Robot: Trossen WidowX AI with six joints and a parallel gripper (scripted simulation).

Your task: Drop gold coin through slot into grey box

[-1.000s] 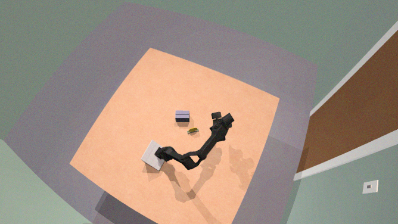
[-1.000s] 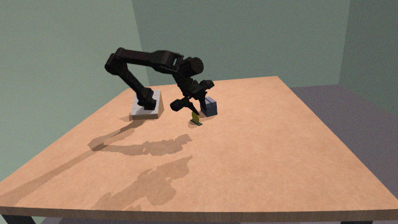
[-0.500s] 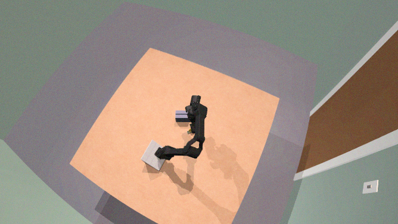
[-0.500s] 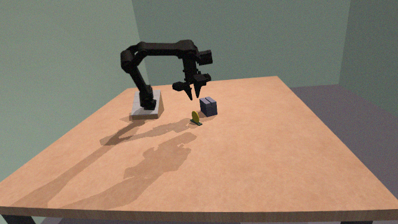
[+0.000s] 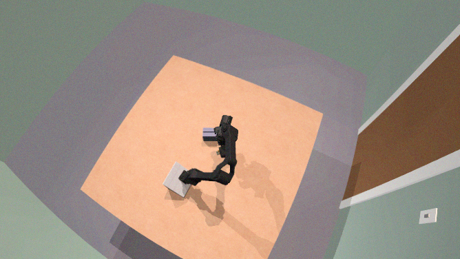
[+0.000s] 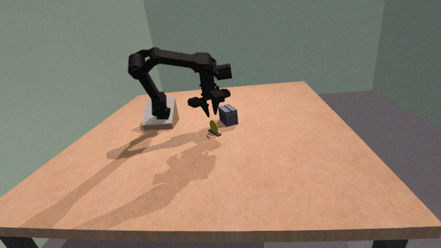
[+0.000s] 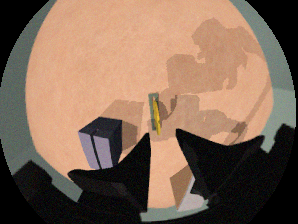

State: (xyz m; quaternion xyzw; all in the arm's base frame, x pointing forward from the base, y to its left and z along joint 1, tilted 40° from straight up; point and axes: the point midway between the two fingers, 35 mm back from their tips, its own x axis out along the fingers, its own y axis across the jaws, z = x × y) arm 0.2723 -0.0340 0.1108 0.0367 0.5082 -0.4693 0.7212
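Now: gripper tip 50 mm above the gold coin.
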